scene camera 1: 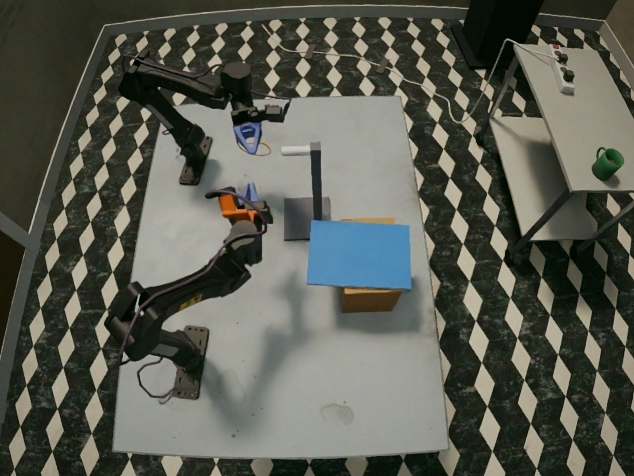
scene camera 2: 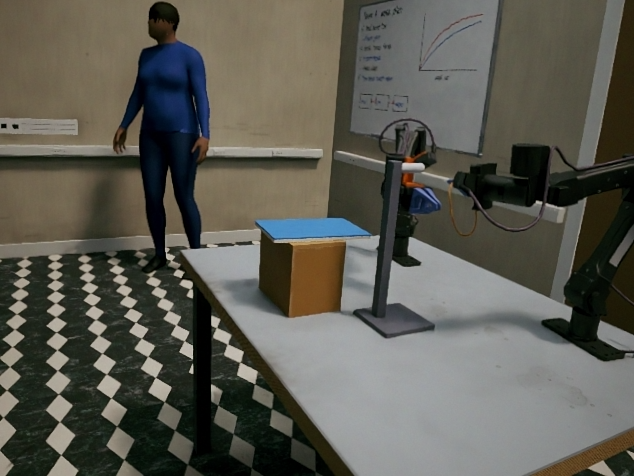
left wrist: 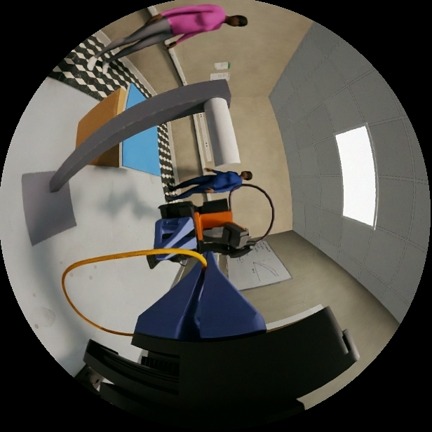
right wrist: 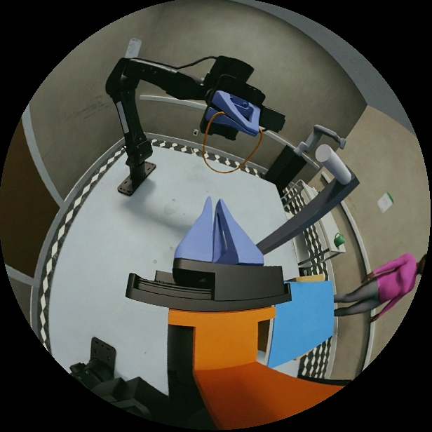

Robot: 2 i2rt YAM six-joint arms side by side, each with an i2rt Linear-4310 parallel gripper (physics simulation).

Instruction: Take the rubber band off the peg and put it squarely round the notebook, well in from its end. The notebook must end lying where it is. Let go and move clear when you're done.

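Where they show: left gripper, between the fingertips: [scene camera 1: 253, 153] [scene camera 2: 449, 181]; right gripper, between the fingertips: [scene camera 1: 251, 183] [scene camera 2: 438, 207]; left arm's base, origin of its link: [scene camera 1: 196, 160] [scene camera 2: 580, 339]; right arm's base, origin of its link: [scene camera 1: 191, 361] [scene camera 2: 397, 256].
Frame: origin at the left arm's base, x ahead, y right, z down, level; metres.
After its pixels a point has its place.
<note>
The orange rubber band [scene camera 1: 269, 149] @[x 0.319, y 0.147, z -0.289 m] [scene camera 2: 465, 235] @[x 0.284, y 0.124, z -0.230 m] [left wrist: 110, 256] [right wrist: 227, 172] hangs as an open loop from my left gripper [scene camera 1: 252, 152] @[x 0.295, y 0.202, z -0.340 m] [scene camera 2: 450, 181] @[x 0.295, y 0.202, z -0.340 m] [left wrist: 209, 256], which is shut on it. The loop is off the white peg [scene camera 1: 294, 150] @[x 0.398, y 0.210, z -0.377 m] [scene camera 2: 413, 167] @[x 0.398, y 0.194, z -0.370 m] [left wrist: 222, 132] [right wrist: 333, 164] and left of it in scene camera 1. My right gripper [scene camera 1: 249, 185] @[x 0.288, y 0.241, z -0.268 m] [right wrist: 213, 200] is shut and empty, below the left gripper in that view. The blue notebook [scene camera 1: 358, 253] @[x 0.567, y 0.362, z -0.190 m] [scene camera 2: 312, 229] @[x 0.576, y 0.340, z -0.190 m] [left wrist: 142, 145] [right wrist: 305, 320] lies flat on a brown box, its ends overhanging.
The brown box [scene camera 1: 369, 301] @[x 0.610, y 0.454, z -0.104 m] [scene camera 2: 317, 279] @[x 0.584, y 0.255, z -0.090 m] stands on the table. The peg's grey upright post [scene camera 1: 315, 184] @[x 0.443, y 0.210, z -0.242 m] [scene camera 2: 387, 240] @[x 0.448, y 0.184, z -0.204 m] rises from a flat base [scene camera 1: 297, 217] @[x 0.380, y 0.187, z -0.012 m] [scene camera 2: 396, 321] @[x 0.414, y 0.158, z -0.012 m], close to the notebook's upper left corner in scene camera 1. A side table with a green mug [scene camera 1: 607, 164] stands off to the right.
</note>
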